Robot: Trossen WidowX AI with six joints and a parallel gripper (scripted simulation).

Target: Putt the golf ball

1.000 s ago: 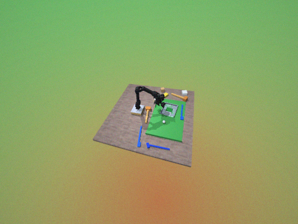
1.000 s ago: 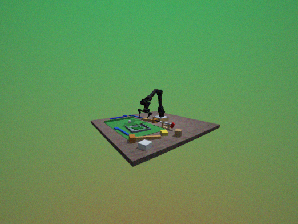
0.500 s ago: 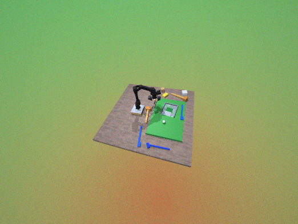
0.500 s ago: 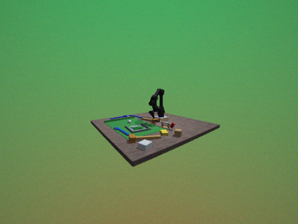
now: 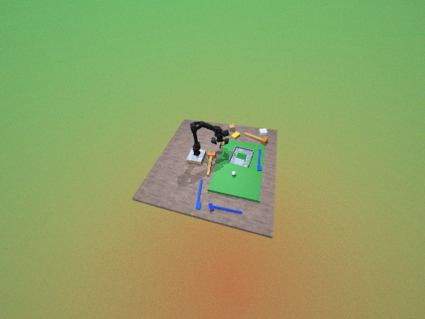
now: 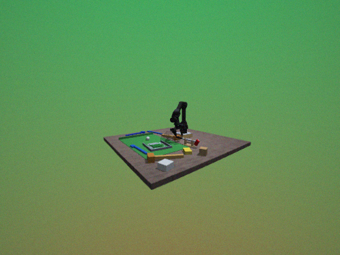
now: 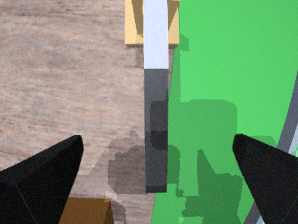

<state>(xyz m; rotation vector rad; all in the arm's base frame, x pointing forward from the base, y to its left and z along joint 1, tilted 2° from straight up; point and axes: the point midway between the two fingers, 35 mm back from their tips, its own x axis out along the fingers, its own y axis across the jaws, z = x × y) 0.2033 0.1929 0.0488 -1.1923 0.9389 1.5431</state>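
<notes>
The red putter lies 40 mm behind my gripper tip, 110 mm to the left of it and 20 mm below it. From my gripper tip the other things lie so: green mat 280 mm ahead, 150 mm to the right, 80 mm below; then white golf ball 260 mm ahead, 280 mm to the right, 50 mm below.
</notes>
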